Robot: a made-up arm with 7 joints.
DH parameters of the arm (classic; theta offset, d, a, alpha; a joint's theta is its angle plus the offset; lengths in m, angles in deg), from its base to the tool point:
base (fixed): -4.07 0 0 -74.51
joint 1: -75.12 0.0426 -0.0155 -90
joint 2: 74 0 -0.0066 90
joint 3: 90 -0.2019 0.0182 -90
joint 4: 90 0.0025 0.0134 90
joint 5: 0 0.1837 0 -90
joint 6: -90 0 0.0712 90
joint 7: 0 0 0 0
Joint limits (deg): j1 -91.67..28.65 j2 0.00..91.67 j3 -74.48..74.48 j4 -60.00..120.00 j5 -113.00..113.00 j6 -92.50..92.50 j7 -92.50..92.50
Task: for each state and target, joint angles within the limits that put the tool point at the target. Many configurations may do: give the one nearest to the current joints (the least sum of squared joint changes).
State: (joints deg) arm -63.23 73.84 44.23 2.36 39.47 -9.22 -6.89
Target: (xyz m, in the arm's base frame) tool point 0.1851 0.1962 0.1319
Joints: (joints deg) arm -38.10 49.99 44.21 -23.25 37.68 -20.87 -6.89
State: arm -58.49 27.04 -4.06 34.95 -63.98 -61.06 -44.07
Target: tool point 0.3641 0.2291 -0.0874
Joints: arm -53.67 34.67 1.25 47.42 -67.69 -55.41 -44.07
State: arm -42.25 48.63 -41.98 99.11 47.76 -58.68 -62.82
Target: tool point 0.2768 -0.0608 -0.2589
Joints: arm -53.84 11.77 -45.05 62.71 42.40 -81.75 -62.82
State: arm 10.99 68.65 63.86 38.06 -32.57 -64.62 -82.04
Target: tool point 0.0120 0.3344 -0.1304
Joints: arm 21.30 32.05 48.69 21.83 -25.26 -83.51 -82.04
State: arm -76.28 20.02 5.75 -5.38 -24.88 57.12 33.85
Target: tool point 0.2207 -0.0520 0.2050
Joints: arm -91.67 13.28 0.01 -25.66 -27.60 47.90 33.85
